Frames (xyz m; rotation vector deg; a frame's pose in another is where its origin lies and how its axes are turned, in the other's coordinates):
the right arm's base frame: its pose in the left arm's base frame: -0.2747 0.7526 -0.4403 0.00 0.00 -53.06
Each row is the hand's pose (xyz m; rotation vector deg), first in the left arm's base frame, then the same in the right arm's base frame.
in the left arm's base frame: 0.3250 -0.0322 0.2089 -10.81 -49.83 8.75
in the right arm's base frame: 0.9877 0.0077 0.6492 13.18 -51.74 58.11
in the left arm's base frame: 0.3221 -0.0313 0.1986 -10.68 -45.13 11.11
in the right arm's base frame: 0.9852 0.0059 0.6389 11.14 -47.45 61.10
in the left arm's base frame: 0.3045 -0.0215 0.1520 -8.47 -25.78 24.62
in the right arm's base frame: 0.9668 -0.0023 0.5923 4.22 -28.78 76.61
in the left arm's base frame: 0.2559 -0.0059 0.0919 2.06 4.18 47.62
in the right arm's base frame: 0.9251 -0.0318 0.5322 -0.03 5.17 100.65
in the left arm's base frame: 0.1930 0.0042 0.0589 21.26 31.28 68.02
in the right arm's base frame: 0.8792 -0.0760 0.4992 5.77 42.84 118.77
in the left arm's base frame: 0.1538 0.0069 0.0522 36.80 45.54 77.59
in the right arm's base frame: 0.8535 -0.1057 0.4925 14.59 66.32 124.90
